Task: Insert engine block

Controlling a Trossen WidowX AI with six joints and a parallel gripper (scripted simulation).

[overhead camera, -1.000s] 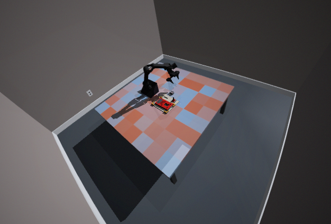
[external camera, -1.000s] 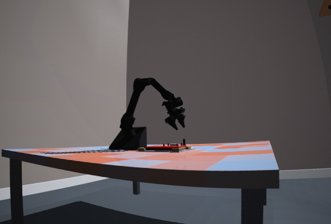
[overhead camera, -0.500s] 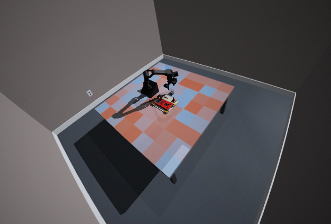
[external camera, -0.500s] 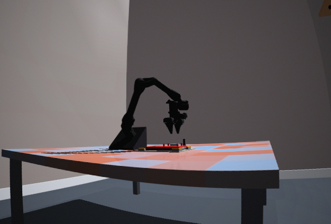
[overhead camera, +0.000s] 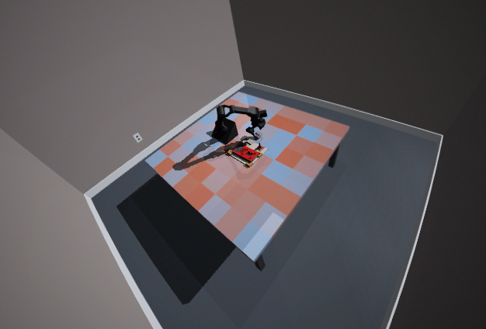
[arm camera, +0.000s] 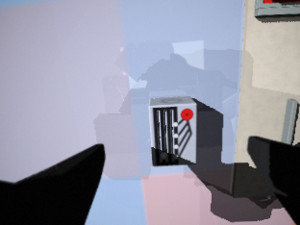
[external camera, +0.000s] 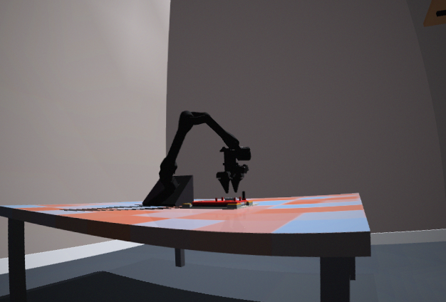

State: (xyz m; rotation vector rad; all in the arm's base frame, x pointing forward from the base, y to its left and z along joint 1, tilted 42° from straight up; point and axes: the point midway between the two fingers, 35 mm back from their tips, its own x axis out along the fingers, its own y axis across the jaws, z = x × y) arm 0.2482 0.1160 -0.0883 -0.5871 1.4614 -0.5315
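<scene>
Right now my gripper tip is 4 cm above the engine block. From my gripper tip the other things lie so: tan board 19 cm to the right, 5 cm ahead, 4 cm below.
</scene>
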